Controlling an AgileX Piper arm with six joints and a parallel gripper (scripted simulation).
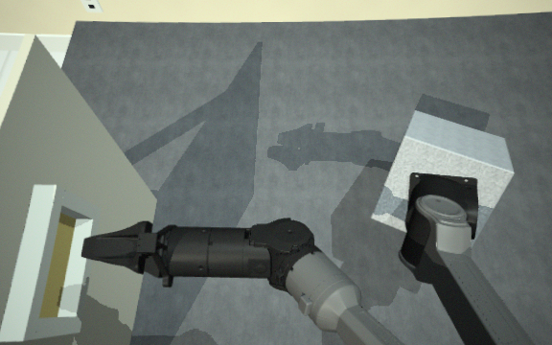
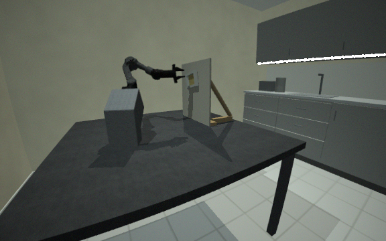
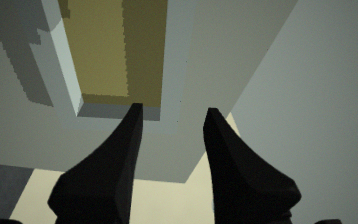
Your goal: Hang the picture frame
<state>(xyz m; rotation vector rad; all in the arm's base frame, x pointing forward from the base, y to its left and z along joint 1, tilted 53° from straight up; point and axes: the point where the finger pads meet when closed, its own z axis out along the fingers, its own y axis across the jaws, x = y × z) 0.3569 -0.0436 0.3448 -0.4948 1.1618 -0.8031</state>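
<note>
The picture frame is 80 mm ahead of my hand, 50 mm below it and 20 mm to the left of it. Also, from my hand: grey wall panel 150 mm below, 90 mm ahead, 20 mm to the left.
</note>
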